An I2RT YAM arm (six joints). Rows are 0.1 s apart.
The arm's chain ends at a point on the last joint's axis. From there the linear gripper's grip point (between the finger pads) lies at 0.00 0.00 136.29 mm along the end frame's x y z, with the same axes.
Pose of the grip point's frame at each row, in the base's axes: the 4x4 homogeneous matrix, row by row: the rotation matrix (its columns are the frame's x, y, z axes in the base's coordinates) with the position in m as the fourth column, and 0 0 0 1 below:
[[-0.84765 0.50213 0.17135 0.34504], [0.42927 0.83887 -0.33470 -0.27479], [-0.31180 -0.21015 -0.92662 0.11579], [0 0 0 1]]
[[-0.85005 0.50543 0.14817 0.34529], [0.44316 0.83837 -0.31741 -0.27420], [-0.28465 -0.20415 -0.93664 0.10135], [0 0 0 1]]
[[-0.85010 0.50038 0.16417 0.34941], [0.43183 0.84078 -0.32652 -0.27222], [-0.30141 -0.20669 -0.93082 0.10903], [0 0 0 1]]
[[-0.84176 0.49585 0.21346 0.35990], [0.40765 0.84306 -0.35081 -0.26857], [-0.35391 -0.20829 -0.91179 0.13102], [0 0 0 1]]
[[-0.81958 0.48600 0.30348 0.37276], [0.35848 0.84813 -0.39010 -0.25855], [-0.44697 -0.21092 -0.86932 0.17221], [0 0 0 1]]
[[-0.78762 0.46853 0.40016 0.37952], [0.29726 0.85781 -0.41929 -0.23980], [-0.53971 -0.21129 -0.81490 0.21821], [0 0 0 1]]
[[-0.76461 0.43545 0.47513 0.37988], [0.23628 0.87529 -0.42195 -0.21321], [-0.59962 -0.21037 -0.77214 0.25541], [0 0 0 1]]
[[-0.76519 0.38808 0.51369 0.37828], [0.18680 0.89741 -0.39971 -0.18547], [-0.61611 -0.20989 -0.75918 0.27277], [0 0 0 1]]
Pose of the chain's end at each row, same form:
[[-0.84765 0.50213 0.17135 0.32169], [0.42927 0.83887 -0.33470 -0.22917], [-0.31180 -0.21015 -0.92662 0.24208], [0 0 0 1]]
[[-0.85005 0.50543 0.14817 0.32510], [0.44316 0.83837 -0.31741 -0.23094], [-0.28465 -0.20415 -0.93664 0.22900], [0 0 0 1]]
[[-0.85010 0.50038 0.16417 0.32704], [0.43183 0.84078 -0.32652 -0.22772], [-0.30141 -0.20669 -0.93082 0.23589], [0 0 0 1]]
[[-0.84176 0.49585 0.21346 0.33081], [0.40765 0.84306 -0.35081 -0.22076], [-0.35391 -0.20829 -0.91179 0.25529], [0 0 0 1]]
[[-0.81958 0.48600 0.30348 0.33140], [0.35848 0.84813 -0.39010 -0.20538], [-0.44697 -0.21092 -0.86932 0.29069], [0 0 0 1]]
[[-0.78762 0.46853 0.40016 0.32498], [0.29726 0.85781 -0.41929 -0.18265], [-0.53971 -0.21129 -0.81490 0.32927], [0 0 0 1]]
[[-0.76461 0.43545 0.47513 0.31512], [0.23628 0.87529 -0.42195 -0.15570], [-0.59962 -0.21037 -0.77214 0.36064], [0 0 0 1]]
[[-0.76519 0.38808 0.51369 0.30827], [0.18680 0.89741 -0.39971 -0.13099], [-0.61611 -0.20989 -0.75918 0.37624], [0 0 0 1]]

